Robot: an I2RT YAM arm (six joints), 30 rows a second.
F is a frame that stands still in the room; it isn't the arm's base.
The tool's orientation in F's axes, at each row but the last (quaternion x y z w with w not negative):
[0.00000, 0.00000, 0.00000, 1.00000]
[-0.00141, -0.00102, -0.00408, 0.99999]
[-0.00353, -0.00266, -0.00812, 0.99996]
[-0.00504, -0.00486, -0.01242, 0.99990]
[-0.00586, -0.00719, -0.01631, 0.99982]
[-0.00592, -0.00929, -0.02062, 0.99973]
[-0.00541, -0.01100, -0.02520, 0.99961]
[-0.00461, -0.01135, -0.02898, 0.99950]
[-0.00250, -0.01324, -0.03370, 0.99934]
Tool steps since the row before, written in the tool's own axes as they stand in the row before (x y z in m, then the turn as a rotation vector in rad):
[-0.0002, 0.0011, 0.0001, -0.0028, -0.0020, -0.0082]
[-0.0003, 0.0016, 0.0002, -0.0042, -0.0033, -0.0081]
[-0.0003, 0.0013, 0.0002, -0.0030, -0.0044, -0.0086]
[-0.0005, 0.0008, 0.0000, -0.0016, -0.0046, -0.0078]
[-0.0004, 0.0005, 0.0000, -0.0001, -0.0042, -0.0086]
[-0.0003, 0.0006, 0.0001, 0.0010, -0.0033, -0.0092]
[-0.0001, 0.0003, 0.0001, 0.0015, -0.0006, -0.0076]
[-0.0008, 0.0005, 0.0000, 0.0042, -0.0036, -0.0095]
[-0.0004, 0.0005, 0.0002, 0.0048, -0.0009, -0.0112]
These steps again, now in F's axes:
[-0.0002, 0.0011, 0.0001, -0.0028, -0.0020, -0.0082]
[-0.0003, 0.0016, 0.0002, -0.0042, -0.0033, -0.0081]
[-0.0003, 0.0013, 0.0002, -0.0030, -0.0044, -0.0086]
[-0.0005, 0.0008, 0.0000, -0.0016, -0.0046, -0.0078]
[-0.0004, 0.0005, 0.0000, -0.0001, -0.0043, -0.0086]
[-0.0003, 0.0006, 0.0001, 0.0010, -0.0035, -0.0091]
[-0.0001, 0.0003, 0.0001, 0.0016, -0.0008, -0.0076]
[-0.0008, 0.0005, 0.0000, 0.0042, -0.0039, -0.0094]
[-0.0004, 0.0005, 0.0002, 0.0050, -0.0013, -0.0111]

